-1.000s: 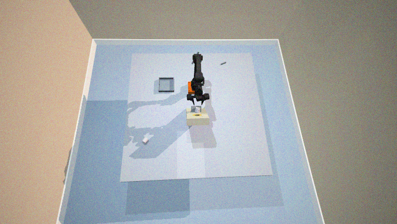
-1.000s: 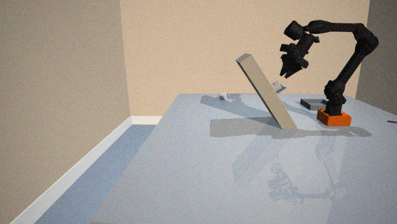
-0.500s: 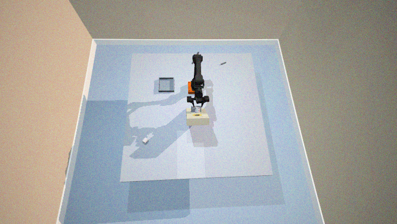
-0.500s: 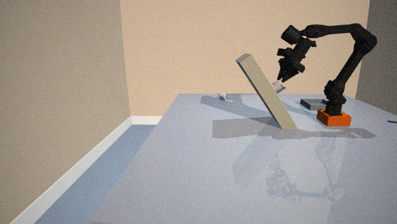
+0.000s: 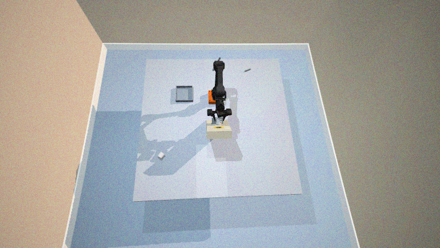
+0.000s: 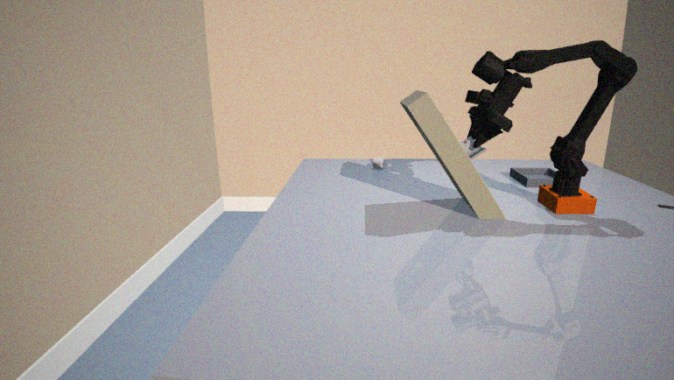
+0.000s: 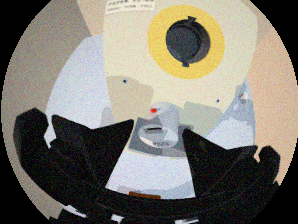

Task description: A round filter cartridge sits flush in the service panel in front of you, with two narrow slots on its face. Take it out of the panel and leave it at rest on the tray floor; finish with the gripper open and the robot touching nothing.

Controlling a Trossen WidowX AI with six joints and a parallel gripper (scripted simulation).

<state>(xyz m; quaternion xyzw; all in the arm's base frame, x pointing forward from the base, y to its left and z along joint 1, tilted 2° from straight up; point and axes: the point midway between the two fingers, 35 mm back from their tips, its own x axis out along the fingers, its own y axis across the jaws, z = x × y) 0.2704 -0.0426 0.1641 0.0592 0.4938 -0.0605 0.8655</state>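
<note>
Now: gripper tip right at the white round filter cartridge. Round my gripper tip: small grey block 140 mm ahead, 500 mm to the right, 160 mm below; beige service panel 40 mm ahead, 20 mm to the right, 20 mm below; grey tray 390 mm behind, 230 mm to the right, 170 mm below.
</note>
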